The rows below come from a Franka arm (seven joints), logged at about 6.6 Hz.
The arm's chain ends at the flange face. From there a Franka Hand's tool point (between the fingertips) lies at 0.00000 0.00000 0.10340 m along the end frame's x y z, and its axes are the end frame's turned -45 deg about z.
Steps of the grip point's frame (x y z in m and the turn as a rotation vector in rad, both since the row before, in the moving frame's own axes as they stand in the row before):
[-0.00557, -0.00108, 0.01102, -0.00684, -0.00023, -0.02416]
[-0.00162, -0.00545, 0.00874, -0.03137, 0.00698, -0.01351]
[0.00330, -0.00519, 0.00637, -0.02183, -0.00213, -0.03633]
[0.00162, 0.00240, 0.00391, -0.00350, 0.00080, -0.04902]
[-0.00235, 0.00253, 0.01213, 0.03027, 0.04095, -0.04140]
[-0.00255, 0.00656, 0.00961, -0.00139, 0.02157, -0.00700]
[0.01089, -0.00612, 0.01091, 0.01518, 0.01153, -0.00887]
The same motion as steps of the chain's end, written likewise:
[-0.00519, 0.00266, 0.01102, -0.00500, 0.00467, -0.02416]
[-0.00781, -0.00447, 0.00879, -0.01725, 0.02712, -0.01351]
[-0.00281, -0.00773, 0.00639, -0.01694, 0.01393, -0.03633]
[0.00252, 0.00036, 0.00391, -0.00191, 0.00304, -0.04902]
[-0.00055, 0.00867, 0.01226, 0.05036, 0.00755, -0.04140]
[0.00116, 0.00792, 0.00963, 0.01427, 0.01624, -0.00700]
[0.00365, -0.01008, 0.01093, 0.01889, -0.00258, -0.00887]

